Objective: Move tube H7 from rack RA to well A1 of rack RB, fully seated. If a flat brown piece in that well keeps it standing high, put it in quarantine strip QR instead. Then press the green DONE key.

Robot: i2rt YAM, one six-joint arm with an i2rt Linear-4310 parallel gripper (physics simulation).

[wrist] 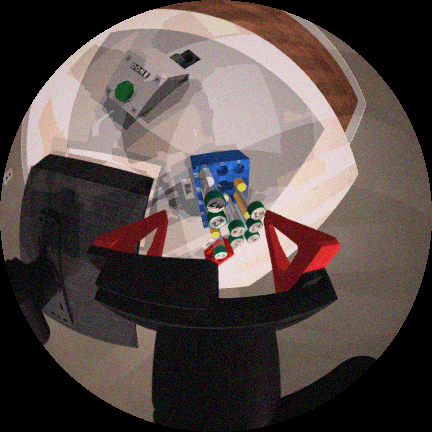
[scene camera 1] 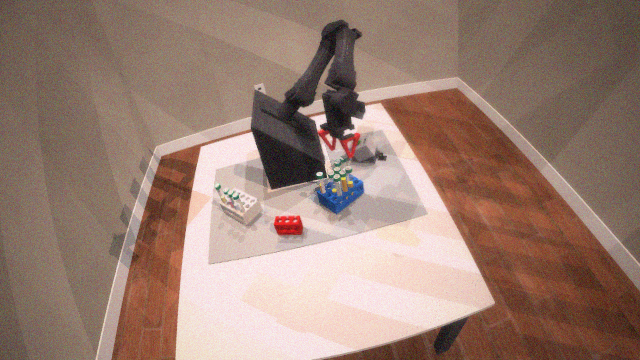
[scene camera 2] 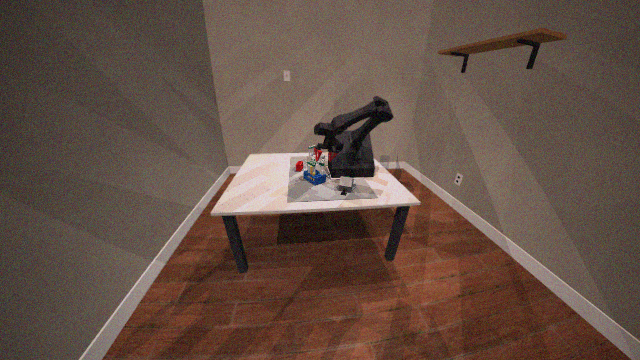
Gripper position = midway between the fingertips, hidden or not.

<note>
My gripper (scene camera 1: pixel 341 153) is open and holds nothing. Further things: a grey DONE button device (wrist: pixel 144 76) and a grey mat (scene camera 1: pixel 389 197).
My gripper is seen too in the wrist view (wrist: pixel 215 215). The grey mat is seen too in the wrist view (wrist: pixel 230 101).
</note>
